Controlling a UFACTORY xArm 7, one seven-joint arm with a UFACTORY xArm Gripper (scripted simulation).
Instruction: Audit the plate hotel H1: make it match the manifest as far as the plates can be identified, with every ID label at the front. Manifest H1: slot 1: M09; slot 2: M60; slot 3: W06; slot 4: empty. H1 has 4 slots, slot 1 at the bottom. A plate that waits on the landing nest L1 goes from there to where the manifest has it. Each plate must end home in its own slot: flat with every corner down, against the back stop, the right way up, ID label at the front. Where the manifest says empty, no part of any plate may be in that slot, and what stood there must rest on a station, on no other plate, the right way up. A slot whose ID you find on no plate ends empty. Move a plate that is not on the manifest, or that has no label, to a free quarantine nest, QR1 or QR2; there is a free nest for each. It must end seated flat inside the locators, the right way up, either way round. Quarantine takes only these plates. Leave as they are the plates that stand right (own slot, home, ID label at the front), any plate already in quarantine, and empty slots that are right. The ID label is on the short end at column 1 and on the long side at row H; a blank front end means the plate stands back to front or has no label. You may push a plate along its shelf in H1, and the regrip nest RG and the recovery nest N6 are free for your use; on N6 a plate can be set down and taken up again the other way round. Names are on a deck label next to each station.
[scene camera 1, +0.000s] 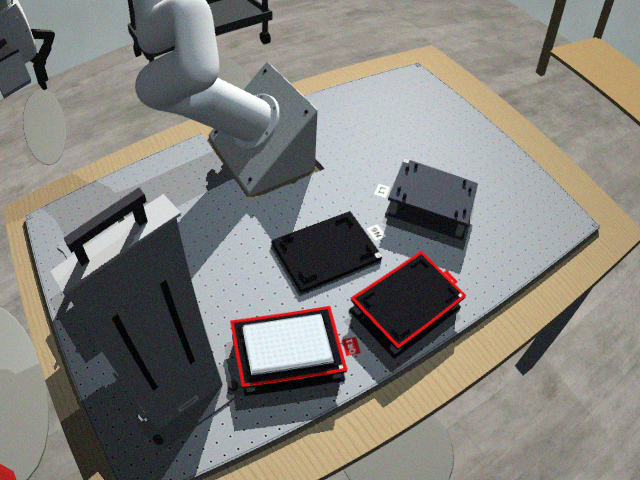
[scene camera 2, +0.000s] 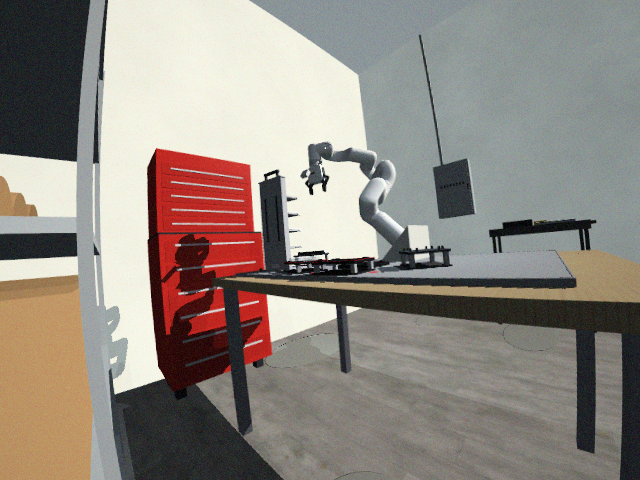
Labels:
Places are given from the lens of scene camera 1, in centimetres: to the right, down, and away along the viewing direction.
my gripper (scene camera 1: 18, 101): -45, -21, 66
white plate (scene camera 1: 300, 342): -3, 16, 84

